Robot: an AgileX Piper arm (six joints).
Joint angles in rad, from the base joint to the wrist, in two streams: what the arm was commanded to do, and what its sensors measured. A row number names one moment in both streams.
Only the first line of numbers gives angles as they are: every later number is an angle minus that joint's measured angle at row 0.
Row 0, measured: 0.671 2.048 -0.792 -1.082 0.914 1.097
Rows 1 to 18, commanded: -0.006 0.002 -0.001 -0.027 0.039 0.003; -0.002 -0.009 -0.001 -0.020 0.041 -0.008; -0.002 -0.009 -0.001 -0.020 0.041 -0.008; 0.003 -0.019 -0.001 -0.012 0.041 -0.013; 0.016 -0.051 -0.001 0.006 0.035 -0.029; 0.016 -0.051 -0.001 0.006 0.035 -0.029; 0.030 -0.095 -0.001 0.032 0.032 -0.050; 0.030 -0.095 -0.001 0.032 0.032 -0.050; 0.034 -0.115 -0.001 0.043 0.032 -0.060; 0.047 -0.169 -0.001 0.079 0.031 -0.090; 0.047 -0.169 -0.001 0.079 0.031 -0.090; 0.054 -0.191 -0.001 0.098 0.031 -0.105; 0.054 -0.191 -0.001 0.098 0.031 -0.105; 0.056 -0.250 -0.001 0.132 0.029 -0.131; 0.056 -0.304 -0.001 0.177 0.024 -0.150; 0.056 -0.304 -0.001 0.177 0.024 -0.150; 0.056 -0.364 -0.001 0.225 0.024 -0.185; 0.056 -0.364 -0.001 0.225 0.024 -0.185
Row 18, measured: 0.051 -0.290 0.001 0.169 0.013 -0.136
